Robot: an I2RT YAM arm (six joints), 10 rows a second.
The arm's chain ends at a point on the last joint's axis. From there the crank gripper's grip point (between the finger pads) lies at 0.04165 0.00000 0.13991 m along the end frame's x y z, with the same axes.
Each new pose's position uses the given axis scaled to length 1; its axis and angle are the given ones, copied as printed.
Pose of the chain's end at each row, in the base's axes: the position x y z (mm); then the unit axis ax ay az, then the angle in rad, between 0 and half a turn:
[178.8 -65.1 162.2 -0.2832 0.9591 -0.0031 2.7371]
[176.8 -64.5 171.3 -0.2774 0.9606 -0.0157 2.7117]
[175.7 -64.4 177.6 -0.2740 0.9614 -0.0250 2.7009]
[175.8 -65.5 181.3 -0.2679 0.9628 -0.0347 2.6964]
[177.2 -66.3 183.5 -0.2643 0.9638 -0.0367 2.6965]
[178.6 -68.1 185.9 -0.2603 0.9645 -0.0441 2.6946]
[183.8 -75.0 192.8 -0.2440 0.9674 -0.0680 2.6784]
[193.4 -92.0 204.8 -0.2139 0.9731 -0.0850 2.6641]
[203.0 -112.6 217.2 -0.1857 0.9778 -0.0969 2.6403]
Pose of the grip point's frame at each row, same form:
[200.0 -72.1 17.9 -0.2832 0.9591 -0.0031 2.7371]
[202.2 -73.8 27.9 -0.2774 0.9606 -0.0157 2.7117]
[203.2 -75.8 34.7 -0.2740 0.9614 -0.0250 2.7009]
[204.4 -79.3 38.8 -0.2679 0.9628 -0.0347 2.6964]
[205.8 -80.6 41.1 -0.2643 0.9638 -0.0367 2.6965]
[207.8 -84.4 43.8 -0.2603 0.9645 -0.0441 2.6946]
[216.1 -97.1 52.2 -0.2440 0.9674 -0.0680 2.6784]
[227.4 -118.1 65.3 -0.2139 0.9731 -0.0850 2.6641]
[239.6 -141.1 78.8 -0.1857 0.9778 -0.0969 2.6403]

